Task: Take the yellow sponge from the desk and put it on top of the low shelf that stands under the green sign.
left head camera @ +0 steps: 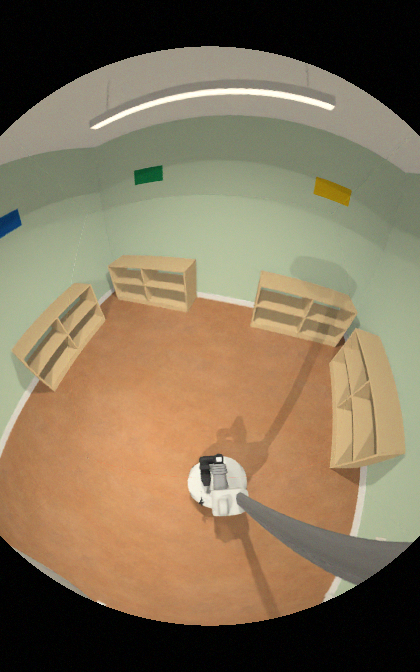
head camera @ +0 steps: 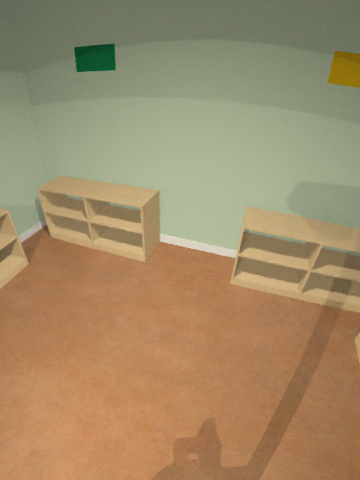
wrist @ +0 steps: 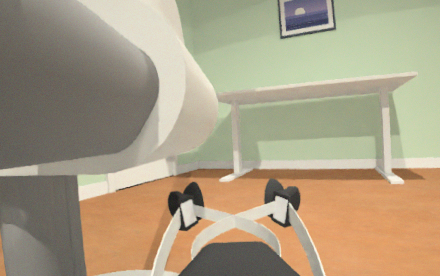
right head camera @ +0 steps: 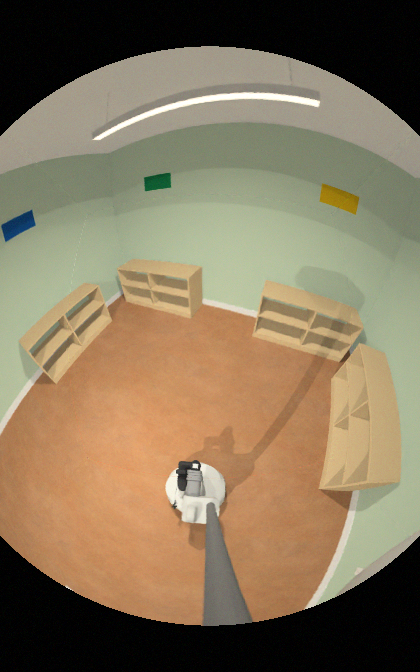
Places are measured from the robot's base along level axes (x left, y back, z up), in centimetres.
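Pixels of known places: gripper, between the fingertips: (wrist: 233, 195).
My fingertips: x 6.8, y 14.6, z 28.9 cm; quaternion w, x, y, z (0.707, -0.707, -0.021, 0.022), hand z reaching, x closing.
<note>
Behind a point stands the place of what it marks.
The green sign (head camera: 95, 58) @(z 172.1, x 69.7, y -250.5 cm) (left head camera: 148, 175) (right head camera: 157, 182) hangs on the far wall, left of the middle. The low wooden shelf (head camera: 100, 189) @(z 58.3, x 71.0, y -229.1 cm) (left head camera: 155, 263) (right head camera: 160, 267) stands below it against the wall, and no object shows on its top. The desk (wrist: 320, 91) @(z 66.7, x 70.0, y 203.0 cm) stands against another wall in the wrist view. It is seen from below, so its upper surface is hidden. The yellow sponge does not show in these views. My gripper (wrist: 233, 195) @(z 28.9, x 6.8, y 14.6 cm) is open in the wrist view, with no object between its fingertips, and is far from the desk.
A similar shelf (head camera: 300, 227) @(z 58.2, x -101.5, y -167.3 cm) (left head camera: 305, 290) (right head camera: 310, 300) stands under the yellow sign (head camera: 345, 69) @(z 172.0, x -113.3, y -188.3 cm) (left head camera: 332, 191) (right head camera: 339, 199). Other shelves stand at the left (left head camera: 50, 317) (right head camera: 60, 312) and the right (left head camera: 385, 395) (right head camera: 385, 415). A framed picture (wrist: 306, 15) @(z 151.6, x 75.1, y 248.8 cm) hangs above the desk.
</note>
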